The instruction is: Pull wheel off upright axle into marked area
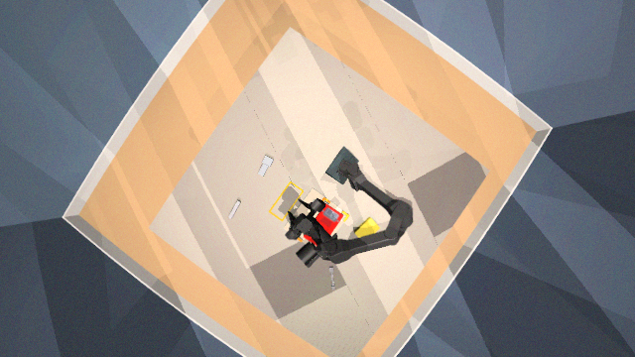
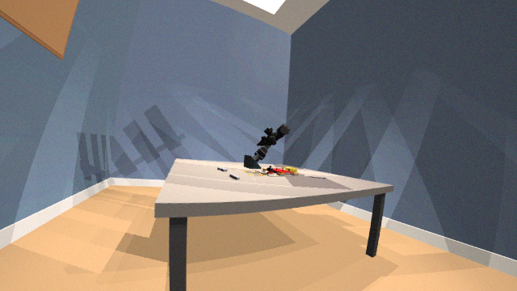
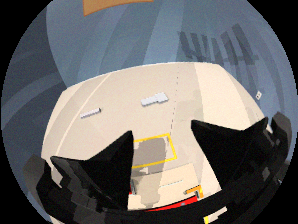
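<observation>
Right now my gripper tip is 160 mm above the grey wheel, 110 mm short of it and 40 mm to the right of it. Also, from my gripper tip: yellow block (370 mm to the left, 180 mm below, 30 mm behind).
</observation>
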